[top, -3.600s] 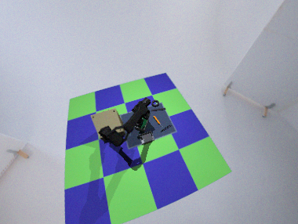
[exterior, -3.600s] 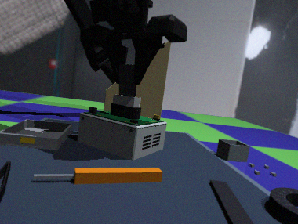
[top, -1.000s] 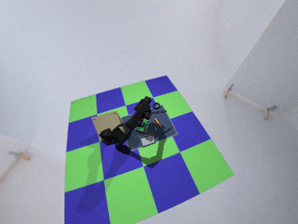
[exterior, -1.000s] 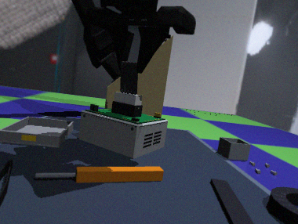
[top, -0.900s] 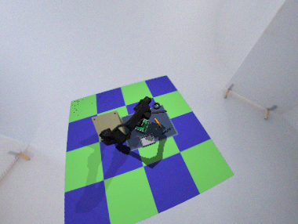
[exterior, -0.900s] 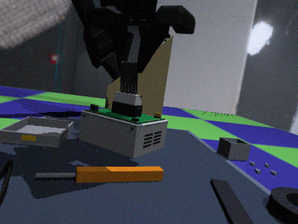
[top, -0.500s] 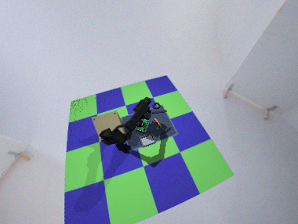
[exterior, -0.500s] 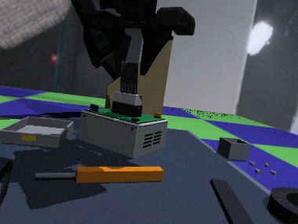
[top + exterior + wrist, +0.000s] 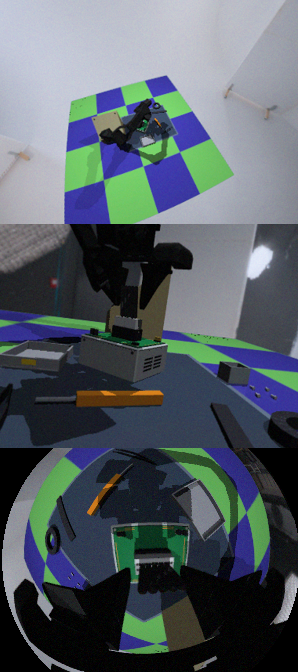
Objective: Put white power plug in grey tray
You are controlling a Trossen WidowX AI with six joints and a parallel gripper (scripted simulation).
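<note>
The white power plug is 20 mm below my gripper tip. Also, from my gripper tip: black bar (220 mm ahead, 100 mm below, 90 mm to the left); then dark mat (110 mm below, 50 mm ahead).
</note>
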